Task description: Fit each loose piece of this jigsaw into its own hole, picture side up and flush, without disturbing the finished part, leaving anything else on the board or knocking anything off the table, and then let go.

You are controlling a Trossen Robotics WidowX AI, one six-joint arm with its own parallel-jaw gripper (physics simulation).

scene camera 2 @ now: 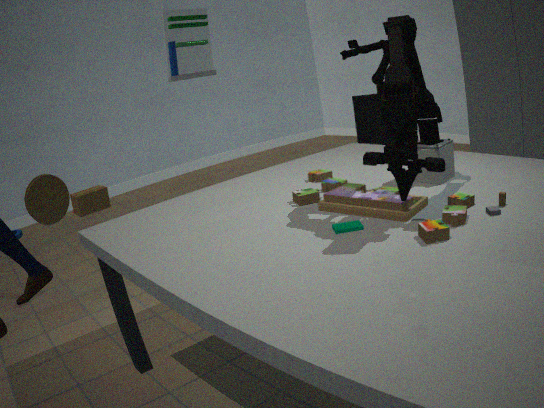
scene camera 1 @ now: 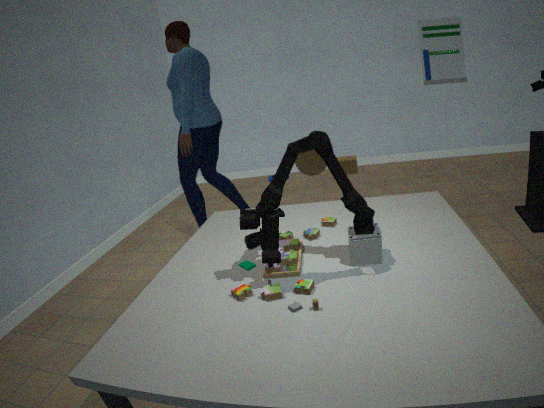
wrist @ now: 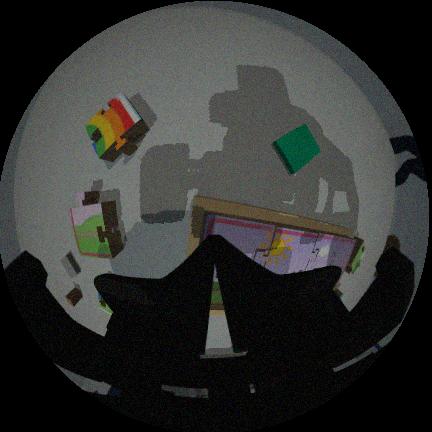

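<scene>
The wooden jigsaw board (scene camera 1: 282, 274) (scene camera 2: 367, 213) (wrist: 275, 215) holds a purple, sun-and-sky picture section along one side. My gripper (scene camera 1: 271, 264) (scene camera 2: 404, 200) (wrist: 213, 239) is shut and empty, its tips at or just above the board's corner end. A rainbow piece (scene camera 1: 241, 291) (scene camera 2: 434, 231) (wrist: 114, 126), a pink-green piece (scene camera 1: 272, 292) (scene camera 2: 454, 215) (wrist: 94, 234) and another colourful piece (scene camera 1: 303, 286) (scene camera 2: 461, 199) lie picture up beside that end. Loose pieces (scene camera 1: 328, 221) (scene camera 2: 320, 175) also lie past the far end. The fingers hide part of the board in the wrist view.
A green block (scene camera 1: 247, 265) (scene camera 2: 348, 227) (wrist: 297, 149) lies beside the board's long side. A small grey block (scene camera 1: 295, 306) (scene camera 2: 493, 210) and a small wooden peg (scene camera 1: 315, 304) (scene camera 2: 502, 199) lie beyond the loose pieces. A person (scene camera 1: 192, 100) is behind the table (scene camera 1: 325, 360).
</scene>
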